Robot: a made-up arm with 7 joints. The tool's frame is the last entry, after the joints.
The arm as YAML. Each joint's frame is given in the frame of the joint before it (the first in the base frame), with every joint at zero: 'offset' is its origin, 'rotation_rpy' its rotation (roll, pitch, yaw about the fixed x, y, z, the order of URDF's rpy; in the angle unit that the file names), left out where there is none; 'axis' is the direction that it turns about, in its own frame. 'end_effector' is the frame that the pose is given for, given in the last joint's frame.
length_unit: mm
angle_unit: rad
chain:
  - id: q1
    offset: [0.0, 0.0, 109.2]
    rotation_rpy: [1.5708, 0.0, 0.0]
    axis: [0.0, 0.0, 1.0]
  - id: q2
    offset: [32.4, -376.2, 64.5]
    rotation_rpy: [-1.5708, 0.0, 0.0]
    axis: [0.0, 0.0, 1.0]
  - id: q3
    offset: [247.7, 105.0, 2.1]
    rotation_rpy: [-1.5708, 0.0, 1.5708]
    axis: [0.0, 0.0, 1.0]
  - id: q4
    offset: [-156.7, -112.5, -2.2]
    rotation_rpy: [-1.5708, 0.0, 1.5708]
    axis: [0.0, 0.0, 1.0]
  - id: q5
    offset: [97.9, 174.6, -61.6]
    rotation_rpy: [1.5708, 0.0, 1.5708]
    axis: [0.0, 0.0, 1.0]
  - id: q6
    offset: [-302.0, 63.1, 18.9]
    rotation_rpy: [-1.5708, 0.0, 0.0]
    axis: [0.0, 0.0, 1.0]
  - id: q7
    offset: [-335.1, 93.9, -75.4]
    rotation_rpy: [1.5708, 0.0, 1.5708]
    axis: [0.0, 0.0, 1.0]
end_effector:
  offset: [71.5, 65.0, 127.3]
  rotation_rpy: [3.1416, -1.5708, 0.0]
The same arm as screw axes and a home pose.
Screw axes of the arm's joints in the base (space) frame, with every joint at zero. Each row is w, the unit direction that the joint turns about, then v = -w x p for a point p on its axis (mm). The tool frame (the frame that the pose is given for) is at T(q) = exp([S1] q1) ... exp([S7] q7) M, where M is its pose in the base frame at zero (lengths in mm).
S1: w 0 -1 0 v 109.2 0.0 0.0
S2: w 0 0 1 v -64.5 -32.4 0.0
S3: w -1 0 0 v 0.0 264.9 40.5
S4: w 0 -1 0 v -152.4 0.0 -282.3
S5: w 0 0 -1 v 54.6 456.9 0.0
S6: w 0 -1 0 v -269.2 0.0 -154.9
S7: w 1 0 0 v 0.0 -175.3 42.3
M =
1 -0.000011 -0.000007 -52.9
0.000011 1 -0.000004 -107.3
0.000007 0.000004 1 -103.8
0 0 0 1

